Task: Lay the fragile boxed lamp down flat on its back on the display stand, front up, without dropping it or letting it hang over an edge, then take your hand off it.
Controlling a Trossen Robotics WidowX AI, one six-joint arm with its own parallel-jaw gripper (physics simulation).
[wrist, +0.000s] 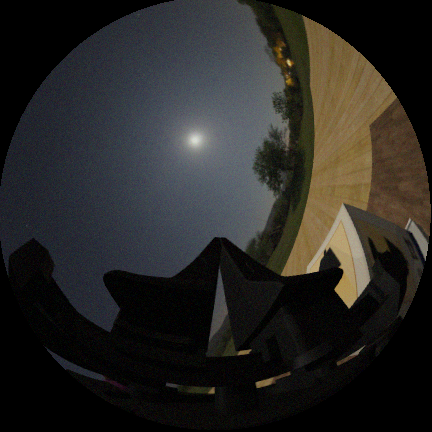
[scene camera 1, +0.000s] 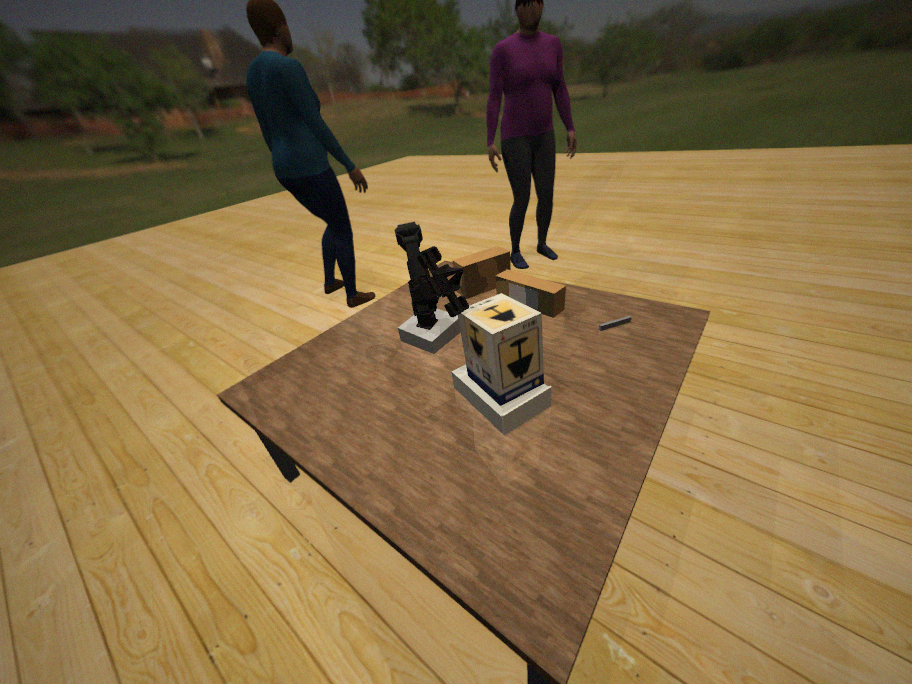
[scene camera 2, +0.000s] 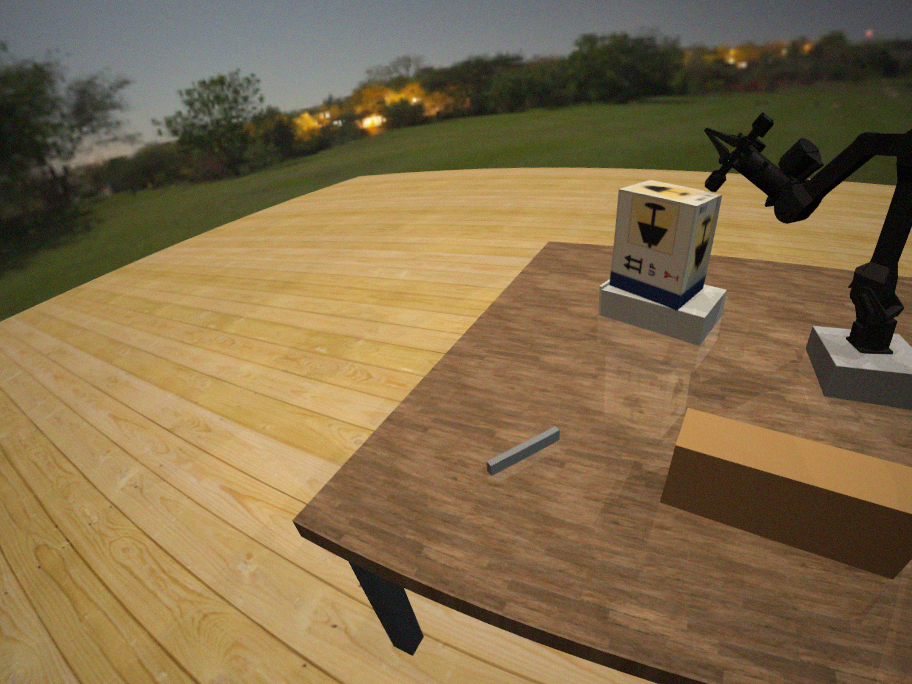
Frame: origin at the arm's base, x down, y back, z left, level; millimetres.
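Where they show: gripper, fingertip midpoint: (wrist: 218,242) (scene camera 1: 461,270) (scene camera 2: 705,128); arm's base at its link origin: (scene camera 1: 427,323) (scene camera 2: 868,346).
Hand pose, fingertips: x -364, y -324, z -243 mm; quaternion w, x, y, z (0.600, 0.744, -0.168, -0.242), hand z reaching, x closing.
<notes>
Each offset is from my fingertips to the top centre of the thing. Level surfaces: height alone.
The boxed lamp (scene camera 1: 504,353) (scene camera 2: 659,242) (wrist: 342,240) stands upright on the display stand (scene camera 1: 526,413) (scene camera 2: 648,316). It is a white and yellow carton with dark lamp pictures on its sides and top and a blue band at the bottom. My gripper (scene camera 2: 707,131) (wrist: 218,242) is shut with nothing between its fingers. In scene camera 2 it is above the level of the box top, toward the arm's side, apart from the box. The far sides of the box are hidden in each scene view.
The brown table @(dx +430 mm) (scene camera 1: 412,434) (scene camera 2: 456,530) bears the arm's pale base block (scene camera 1: 427,338) (scene camera 2: 858,375), a small grey bar @(dx +408, dy -318, dz +542 mm) (scene camera 1: 615,323) (scene camera 2: 523,450) and brown blocks @(dx +320, dy +41, dz +613 mm) (scene camera 1: 548,295) (scene camera 2: 788,478) near the base. Two people (scene camera 1: 294,125) (scene camera 1: 526,88) stand beyond the table.
</notes>
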